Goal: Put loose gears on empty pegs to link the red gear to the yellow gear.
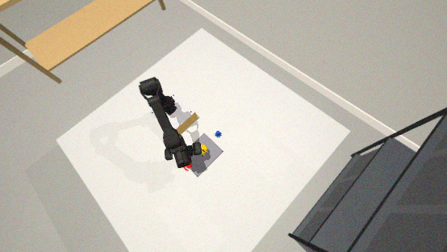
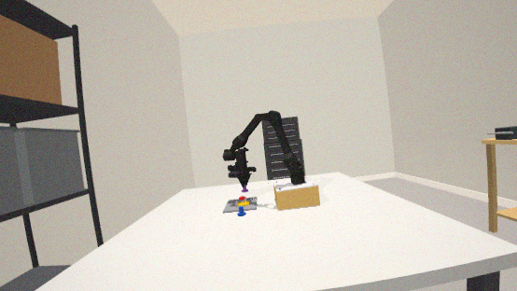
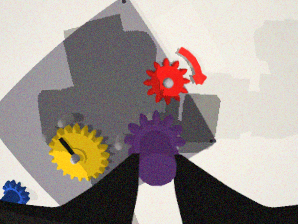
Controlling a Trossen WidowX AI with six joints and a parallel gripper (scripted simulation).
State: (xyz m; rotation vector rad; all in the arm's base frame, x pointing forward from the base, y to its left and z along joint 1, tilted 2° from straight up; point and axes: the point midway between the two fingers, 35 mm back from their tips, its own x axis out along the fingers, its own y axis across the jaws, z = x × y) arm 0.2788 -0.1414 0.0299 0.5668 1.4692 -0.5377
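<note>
Now: gripper tip 2 cm short of the red gear, 3 cm to the left of it and 7 cm above it. Round my gripper tip: purple gear (1 cm below); yellow gear (2 cm ahead, 8 cm to the left, 7 cm below); red arrow (2 cm ahead, 6 cm to the right, 8 cm below).
</note>
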